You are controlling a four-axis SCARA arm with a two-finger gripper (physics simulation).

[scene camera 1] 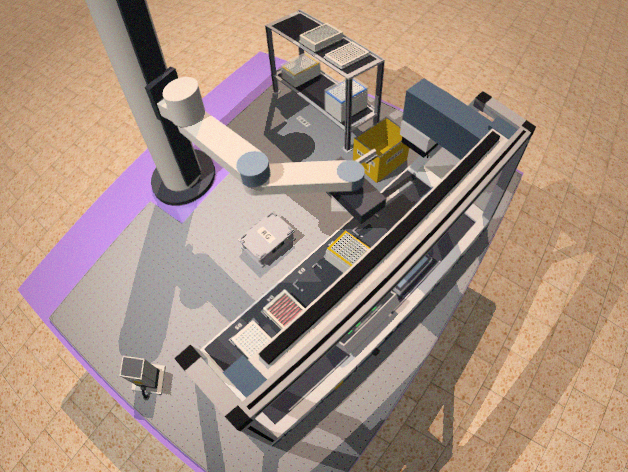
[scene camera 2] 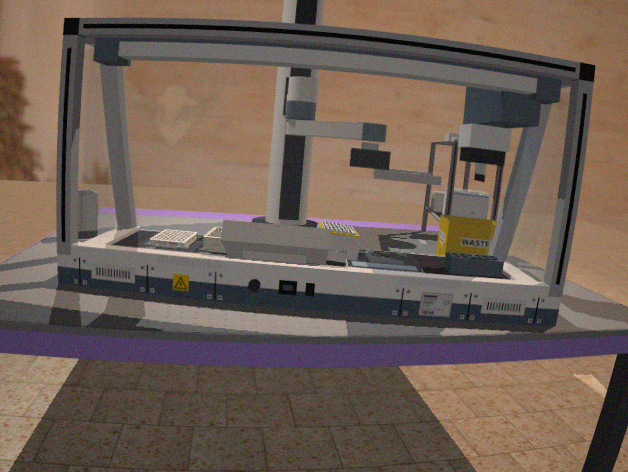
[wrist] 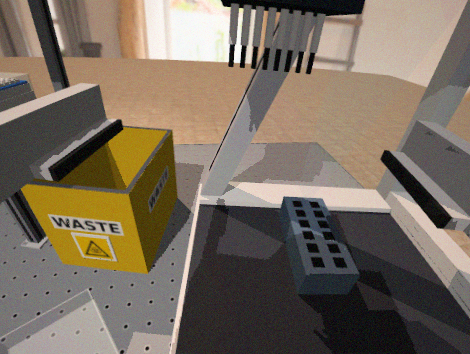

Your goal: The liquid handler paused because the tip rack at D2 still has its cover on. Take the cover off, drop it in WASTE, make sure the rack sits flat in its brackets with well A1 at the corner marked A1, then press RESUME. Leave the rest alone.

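Places are measured from the arm's base along level axes (x ahead, y left, z up), in metres.
Where they show: gripper, fingertip midpoint: [scene camera 1: 392, 167] [wrist: 253, 121]; arm's base, link origin: [scene camera 1: 183, 177].
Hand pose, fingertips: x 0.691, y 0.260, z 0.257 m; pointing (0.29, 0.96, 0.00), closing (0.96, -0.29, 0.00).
Note:
Each offset is from my fingertips to the top centre of the thing. "*": to the spot under its first point.
The D2 tip rack [scene camera 1: 348, 248] [scene camera 2: 339, 229] has a yellow rim and a grid of holes on top, with no cover visible on it. Its A1 corner mark is not readable. A clear cover [scene camera 1: 340, 203] [wrist: 57, 327] lies on the bench between the yellow WASTE bin @(0.126 m back, 0.182 m left, 0.109 m down) [scene camera 1: 380, 150] [scene camera 2: 467, 236] [wrist: 92, 225] and the deck, partly hidden by the gripper in scene camera 1. My gripper [scene camera 1: 388, 170] [scene camera 2: 431, 178] [wrist: 253, 121] is wide open with nothing between its fingers. It hangs above the bin's side and the deck edge, its left finger over the bin. The RESUME button cannot be made out.
A blue-grey block with square holes [scene camera 2: 473, 264] [wrist: 320, 240] stands on the deck. The pipette head [scene camera 1: 418, 139] [scene camera 2: 483, 144] hangs near the bin. A shelf rack @(* 0.248 m back, 0.158 m left, 0.055 m down) [scene camera 1: 348, 114] stands behind. A grey RG box @(0.250 m back, 0.299 m right, 0.189 m down) [scene camera 1: 268, 241] and more deck racks stand farther off.

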